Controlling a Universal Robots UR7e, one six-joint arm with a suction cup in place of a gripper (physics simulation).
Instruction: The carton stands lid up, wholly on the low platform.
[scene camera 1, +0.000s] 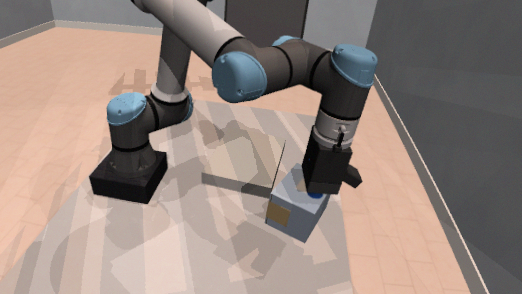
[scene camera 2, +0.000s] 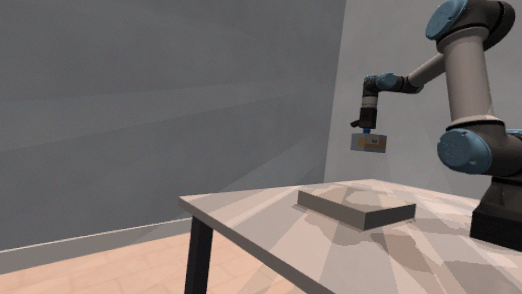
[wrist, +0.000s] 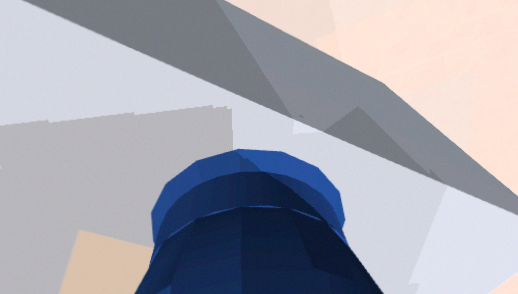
Labels:
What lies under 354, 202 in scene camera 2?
A low platform.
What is the suction cup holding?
A carton.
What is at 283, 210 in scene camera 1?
A carton.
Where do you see a carton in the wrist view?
108, 108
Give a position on the suction cup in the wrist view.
244, 214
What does the low platform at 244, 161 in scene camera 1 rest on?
The table.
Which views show the low platform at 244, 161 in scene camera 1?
Scene camera 1 and scene camera 2 only.

